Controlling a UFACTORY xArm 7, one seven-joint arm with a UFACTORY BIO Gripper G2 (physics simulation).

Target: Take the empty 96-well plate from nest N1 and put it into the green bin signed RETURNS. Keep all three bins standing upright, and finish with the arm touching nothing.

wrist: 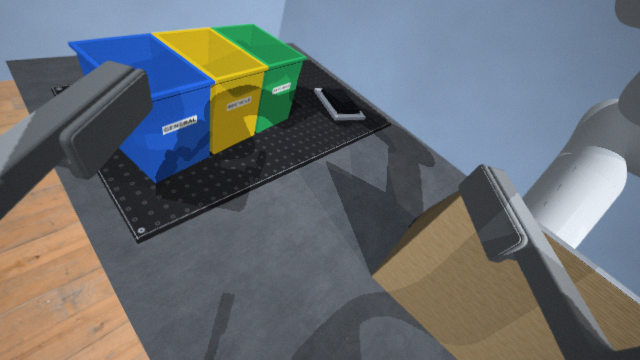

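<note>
My gripper is wide open and empty, its two fingers far apart at the left and right of the wrist view. The green bin stands upright at the back of the row, with a small sign on its front that is too blurred to read. The yellow bin signed RECYCLE and the blue bin signed GENERAL stand upright beside it. The left finger covers part of the blue bin. A low silver-edged holder with a dark inside lies right of the green bin. No label shows on it, and I cannot make out a 96-well plate.
The bins and the holder stand on a black perforated board on the dark grey table. A wood-grained block rises at the lower right, behind the right finger. A white and grey robot part stands beyond it. Wooden floor shows at left.
</note>
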